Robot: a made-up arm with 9 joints.
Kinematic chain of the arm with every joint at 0, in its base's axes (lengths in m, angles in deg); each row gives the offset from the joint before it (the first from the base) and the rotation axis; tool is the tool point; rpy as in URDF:
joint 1: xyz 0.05 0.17 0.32 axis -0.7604 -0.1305 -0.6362
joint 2: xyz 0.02 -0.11 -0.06 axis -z
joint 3: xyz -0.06 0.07 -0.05 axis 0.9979 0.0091 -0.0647
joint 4: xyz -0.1 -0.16 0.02 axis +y
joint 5: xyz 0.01 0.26 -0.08 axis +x
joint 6: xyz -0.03 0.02 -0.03 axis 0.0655 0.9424 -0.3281
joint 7: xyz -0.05 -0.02 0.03 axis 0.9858 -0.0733 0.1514
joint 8: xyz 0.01 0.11 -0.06 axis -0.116 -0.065 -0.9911
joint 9: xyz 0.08 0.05 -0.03 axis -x
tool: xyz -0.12 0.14 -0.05 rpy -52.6 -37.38 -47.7
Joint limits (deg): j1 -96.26..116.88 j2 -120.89..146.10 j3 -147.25..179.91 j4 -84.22..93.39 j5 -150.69..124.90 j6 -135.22..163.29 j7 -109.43..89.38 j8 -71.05..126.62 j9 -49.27..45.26
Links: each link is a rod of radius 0.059 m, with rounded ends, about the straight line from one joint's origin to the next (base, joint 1, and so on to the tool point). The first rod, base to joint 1, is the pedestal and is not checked.
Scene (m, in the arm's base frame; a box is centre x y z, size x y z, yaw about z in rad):
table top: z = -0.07
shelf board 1: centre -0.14 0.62 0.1 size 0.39 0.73 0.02 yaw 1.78
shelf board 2: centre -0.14 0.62 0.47 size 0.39 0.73 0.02 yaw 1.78
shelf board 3: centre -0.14 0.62 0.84 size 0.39 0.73 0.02 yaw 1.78
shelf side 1: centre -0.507 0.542 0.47 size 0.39 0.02 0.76 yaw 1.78
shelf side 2: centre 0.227 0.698 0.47 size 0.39 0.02 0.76 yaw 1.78
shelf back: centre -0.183 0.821 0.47 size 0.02 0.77 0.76 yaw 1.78
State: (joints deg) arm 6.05 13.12 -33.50 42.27 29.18 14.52 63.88 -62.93 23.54
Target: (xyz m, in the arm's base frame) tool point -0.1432 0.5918 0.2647
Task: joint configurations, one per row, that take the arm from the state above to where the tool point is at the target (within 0.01 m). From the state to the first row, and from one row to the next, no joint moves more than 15 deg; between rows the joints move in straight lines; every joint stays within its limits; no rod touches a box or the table.
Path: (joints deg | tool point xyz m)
1: -1.87 19.20 -31.55 42.30 22.65 5.33 58.53 -60.56 24.68 | -0.1044 0.5614 0.2570
2: -9.79 25.28 -29.61 42.33 16.13 -3.85 53.18 -58.20 25.81 | -0.1431 0.5918 0.2647

